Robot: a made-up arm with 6 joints. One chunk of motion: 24 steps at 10 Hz.
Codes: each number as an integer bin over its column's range. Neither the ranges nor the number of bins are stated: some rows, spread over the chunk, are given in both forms.
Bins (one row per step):
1: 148 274 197 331 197 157
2: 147 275 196 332 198 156
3: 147 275 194 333 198 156
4: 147 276 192 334 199 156
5: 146 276 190 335 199 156
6: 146 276 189 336 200 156
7: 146 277 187 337 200 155
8: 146 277 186 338 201 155
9: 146 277 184 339 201 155
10: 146 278 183 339 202 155
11: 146 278 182 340 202 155
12: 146 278 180 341 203 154
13: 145 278 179 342 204 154
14: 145 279 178 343 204 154
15: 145 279 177 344 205 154
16: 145 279 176 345 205 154
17: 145 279 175 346 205 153
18: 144 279 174 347 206 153
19: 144 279 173 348 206 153
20: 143 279 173 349 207 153
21: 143 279 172 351 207 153
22: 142 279 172 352 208 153
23: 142 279 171 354 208 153
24: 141 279 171 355 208 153
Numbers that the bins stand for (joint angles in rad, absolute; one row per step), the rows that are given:
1: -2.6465 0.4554 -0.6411 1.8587 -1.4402 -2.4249
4: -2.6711 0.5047 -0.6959 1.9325 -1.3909 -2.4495
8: -2.6957 0.5293 -0.7616 2.0310 -1.3417 -2.4741
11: -2.6957 0.5539 -0.8055 2.0803 -1.3171 -2.4741
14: -2.7203 0.5785 -0.8493 2.1541 -1.2678 -2.4988
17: -2.7203 0.5785 -0.8822 2.2280 -1.2432 -2.5234
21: -2.7696 0.5785 -0.9151 2.3511 -1.1940 -2.5234
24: -2.8188 0.5785 -0.9260 2.4495 -1.1694 -2.5234
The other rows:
2: -2.6711 0.4801 -0.6521 1.8833 -1.4156 -2.4495
3: -2.6711 0.4801 -0.6740 1.9079 -1.4156 -2.4495
5: -2.6957 0.5047 -0.7178 1.9572 -1.3909 -2.4495
6: -2.6957 0.5047 -0.7288 1.9818 -1.3663 -2.4495
7: -2.6957 0.5293 -0.7507 2.0064 -1.3663 -2.4741
9: -2.6957 0.5293 -0.7836 2.0556 -1.3417 -2.4741
10: -2.6957 0.5539 -0.7945 2.0556 -1.3171 -2.4741
12: -2.6957 0.5539 -0.8274 2.1049 -1.2925 -2.4988
13: -2.7203 0.5539 -0.8384 2.1295 -1.2678 -2.4988
15: -2.7203 0.5785 -0.8603 2.1787 -1.2432 -2.4988
16: -2.7203 0.5785 -0.8712 2.2033 -1.2432 -2.4988
18: -2.7450 0.5785 -0.8932 2.2526 -1.2186 -2.5234
19: -2.7450 0.5785 -0.9041 2.2772 -1.2186 -2.5234
20: -2.7696 0.5785 -0.9041 2.3018 -1.1940 -2.5234
22: -2.7942 0.5785 -0.9151 2.3757 -1.1694 -2.5234
23: -2.7942 0.5785 -0.9260 2.4249 -1.1694 -2.5234

